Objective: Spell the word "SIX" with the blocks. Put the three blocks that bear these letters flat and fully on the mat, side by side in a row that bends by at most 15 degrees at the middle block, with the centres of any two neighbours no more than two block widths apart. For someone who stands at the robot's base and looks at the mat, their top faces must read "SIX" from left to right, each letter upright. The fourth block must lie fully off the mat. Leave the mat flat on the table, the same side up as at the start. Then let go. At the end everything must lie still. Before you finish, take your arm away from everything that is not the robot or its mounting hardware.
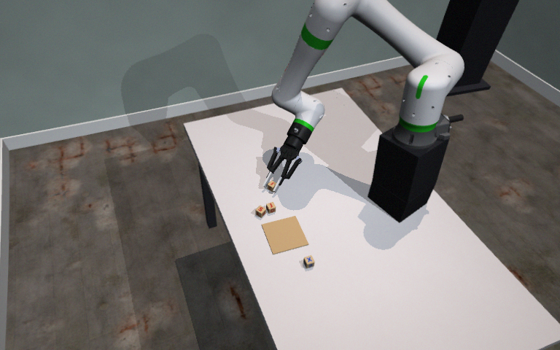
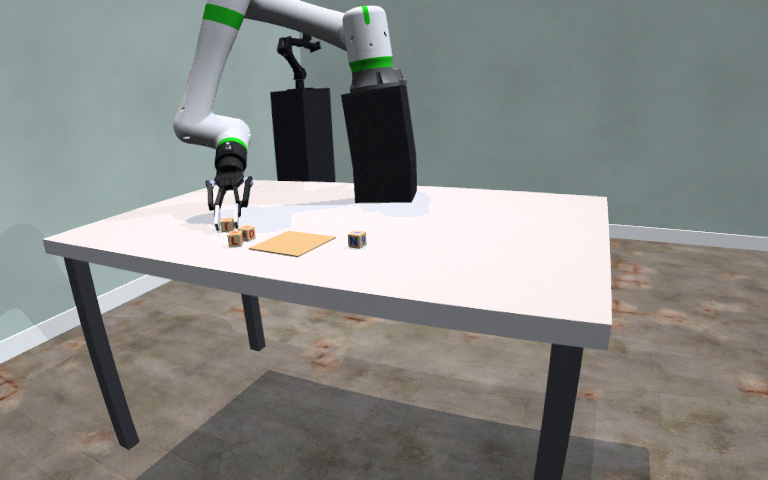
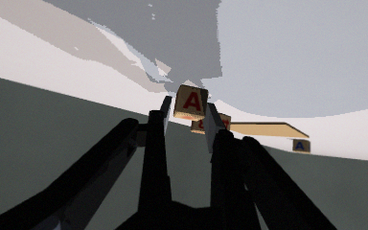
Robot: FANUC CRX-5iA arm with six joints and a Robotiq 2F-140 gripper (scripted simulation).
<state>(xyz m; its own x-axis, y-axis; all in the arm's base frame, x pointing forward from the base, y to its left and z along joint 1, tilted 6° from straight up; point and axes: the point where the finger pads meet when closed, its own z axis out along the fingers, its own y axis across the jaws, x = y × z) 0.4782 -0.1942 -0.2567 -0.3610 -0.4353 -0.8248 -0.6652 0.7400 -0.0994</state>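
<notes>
Now: the block 20 mm below my hand. Also, from my hand: tan mat (20 mm ahead, 240 mm to the left, 30 mm below).
</notes>
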